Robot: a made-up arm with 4 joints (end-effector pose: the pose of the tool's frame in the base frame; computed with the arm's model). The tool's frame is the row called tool.
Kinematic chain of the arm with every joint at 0, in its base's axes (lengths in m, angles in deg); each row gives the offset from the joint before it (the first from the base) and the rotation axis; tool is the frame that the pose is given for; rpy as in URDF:
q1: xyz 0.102 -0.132 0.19 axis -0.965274 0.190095 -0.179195
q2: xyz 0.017 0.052 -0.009 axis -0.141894 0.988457 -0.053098
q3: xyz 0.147 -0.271 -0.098 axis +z
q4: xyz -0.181 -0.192 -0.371 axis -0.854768 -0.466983 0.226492
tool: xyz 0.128 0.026 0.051 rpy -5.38 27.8 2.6
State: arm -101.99 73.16 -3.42 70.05
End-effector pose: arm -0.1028 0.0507 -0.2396 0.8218 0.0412 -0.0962 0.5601
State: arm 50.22 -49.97 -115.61 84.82
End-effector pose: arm 0.4996 -0.3972 0.0366 0.4343 -0.4022 0.0280 -0.8055
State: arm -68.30 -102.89 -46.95 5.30
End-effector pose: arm 0.6219 -0.2283 0.1809 0.3920 0.7847 -0.3822 -0.2908
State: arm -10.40 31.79 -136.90 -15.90
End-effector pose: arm -0.0448 -0.1499 -0.2196 0.3666 0.0863 0.1792 -0.9089
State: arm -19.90 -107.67 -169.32 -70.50
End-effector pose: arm 0.5338 -0.1211 0.5212 0.4619 -0.8626 0.1720 0.1142
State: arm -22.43 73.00 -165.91 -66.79
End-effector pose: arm -0.2858 -0.1127 -0.1270 0.3782 0.0324 -0.1676 -0.9098
